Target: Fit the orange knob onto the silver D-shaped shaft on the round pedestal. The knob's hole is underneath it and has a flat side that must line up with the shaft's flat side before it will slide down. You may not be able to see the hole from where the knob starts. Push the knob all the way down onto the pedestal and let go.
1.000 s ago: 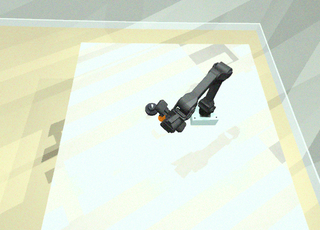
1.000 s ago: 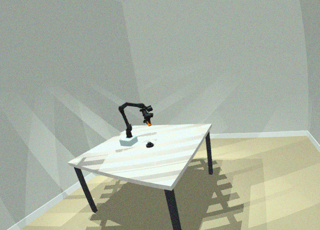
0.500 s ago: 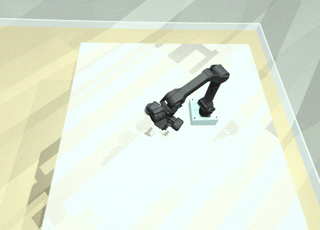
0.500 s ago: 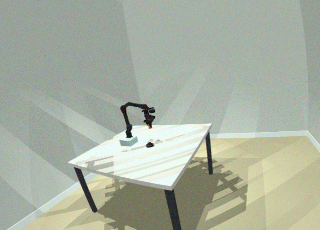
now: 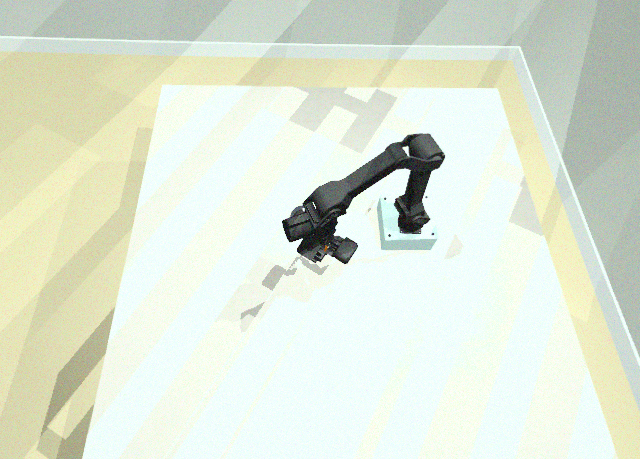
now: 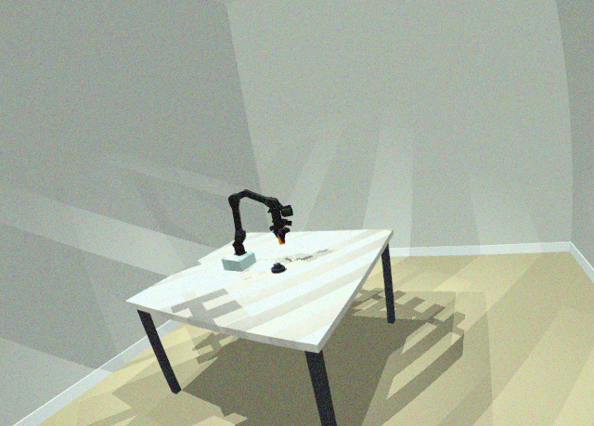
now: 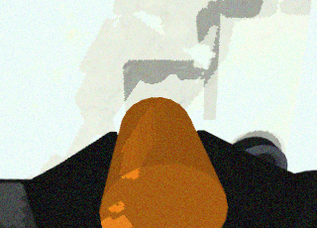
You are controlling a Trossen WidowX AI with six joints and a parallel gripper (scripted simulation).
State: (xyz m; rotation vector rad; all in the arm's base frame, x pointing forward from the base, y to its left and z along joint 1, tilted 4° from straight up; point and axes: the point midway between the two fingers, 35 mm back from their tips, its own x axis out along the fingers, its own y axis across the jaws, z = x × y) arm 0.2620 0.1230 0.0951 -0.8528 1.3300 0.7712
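The round pedestal is 16 cm to the right of my gripper tip, 9 cm below it and 5 cm ahead of it. The rest, counted from my gripper tip: orange knob 3 cm above.
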